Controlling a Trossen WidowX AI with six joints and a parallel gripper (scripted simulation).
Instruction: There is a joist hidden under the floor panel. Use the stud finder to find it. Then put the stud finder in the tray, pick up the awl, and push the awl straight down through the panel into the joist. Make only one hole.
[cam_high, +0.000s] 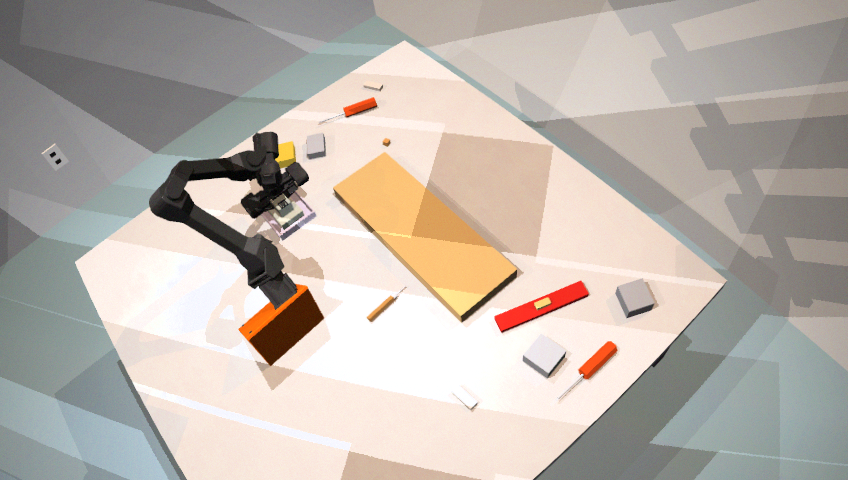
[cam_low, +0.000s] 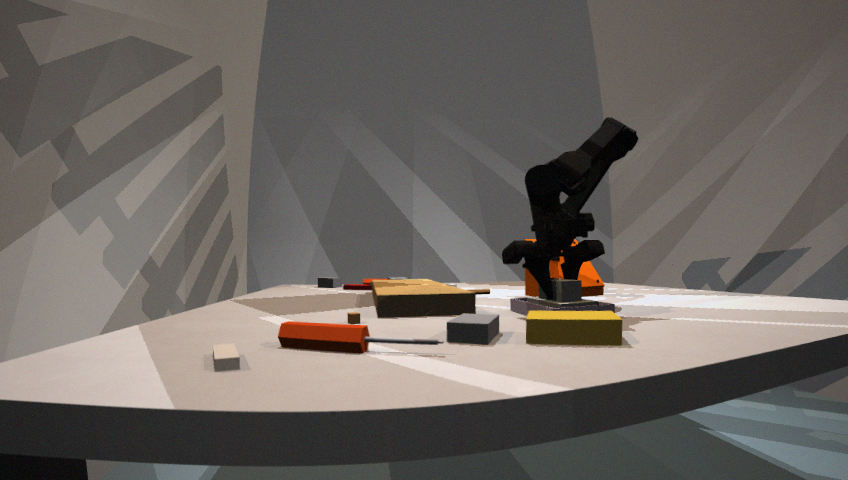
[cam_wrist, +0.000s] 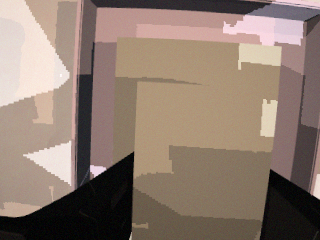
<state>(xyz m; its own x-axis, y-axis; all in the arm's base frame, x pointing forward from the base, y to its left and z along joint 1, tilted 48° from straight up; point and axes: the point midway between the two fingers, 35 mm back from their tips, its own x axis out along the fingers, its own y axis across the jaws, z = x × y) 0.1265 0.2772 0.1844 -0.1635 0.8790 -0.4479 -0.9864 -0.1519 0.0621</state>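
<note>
Right now the stud finder is 20 mm to the right of my gripper tip and 20 mm above it. The rest, counted from my gripper tip: yellow block 80 mm ahead, 170 mm to the left, 20 mm below; then tray 10 mm to the right, 20 mm below; then awl 70 mm ahead, 430 mm to the right, 20 mm below.
</note>
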